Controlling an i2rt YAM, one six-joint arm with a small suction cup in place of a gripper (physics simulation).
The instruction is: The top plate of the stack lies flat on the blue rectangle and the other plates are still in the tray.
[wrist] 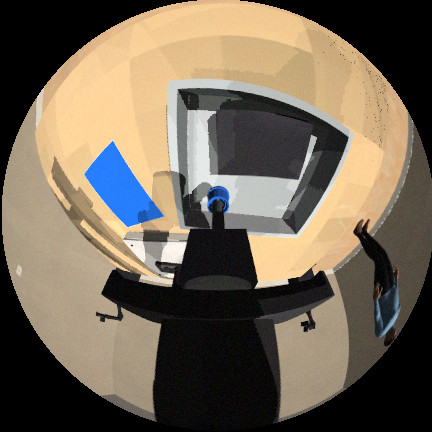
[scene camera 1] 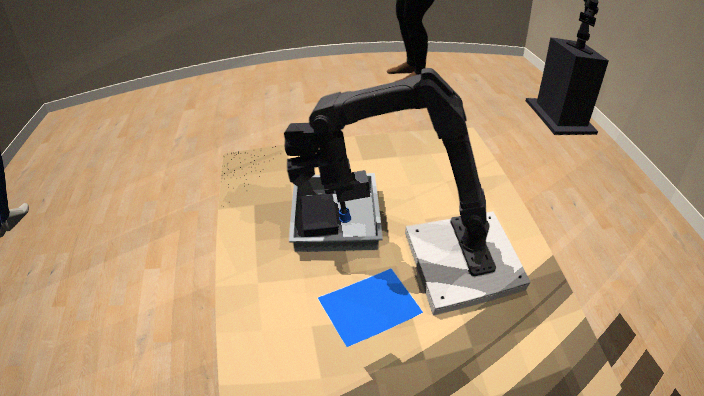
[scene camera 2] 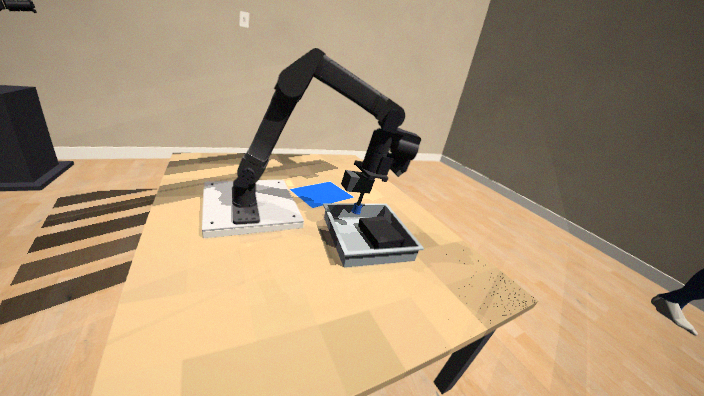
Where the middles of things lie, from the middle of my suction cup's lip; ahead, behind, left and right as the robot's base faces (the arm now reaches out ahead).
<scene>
The grey tray (scene camera 1: 363, 232) lies 20 mm ahead of my suction cup, 60 mm to the right of it and 40 mm below it. Also, from my suction cup: blue rectangle (scene camera 1: 359, 311) (30 mm behind, 230 mm to the left, 70 mm below).
</scene>
